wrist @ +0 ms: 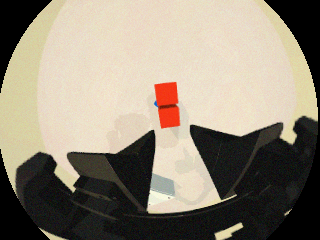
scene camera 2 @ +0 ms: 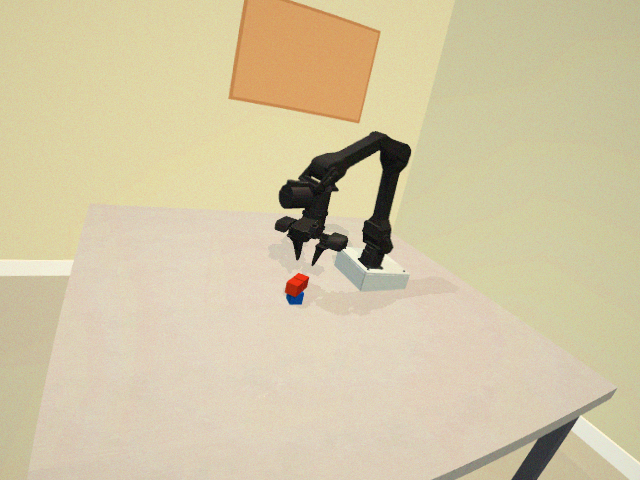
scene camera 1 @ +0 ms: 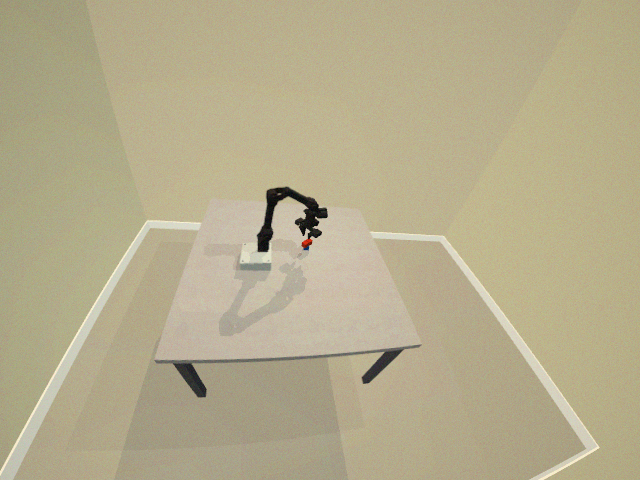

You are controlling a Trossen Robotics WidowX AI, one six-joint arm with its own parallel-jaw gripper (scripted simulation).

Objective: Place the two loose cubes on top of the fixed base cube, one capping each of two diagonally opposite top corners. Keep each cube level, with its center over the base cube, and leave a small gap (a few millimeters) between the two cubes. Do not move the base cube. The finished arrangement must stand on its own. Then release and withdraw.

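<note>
I can see my gripper (scene camera 2: 305,262). The gripper is there for me in the wrist view (wrist: 172,131) as well.
</note>
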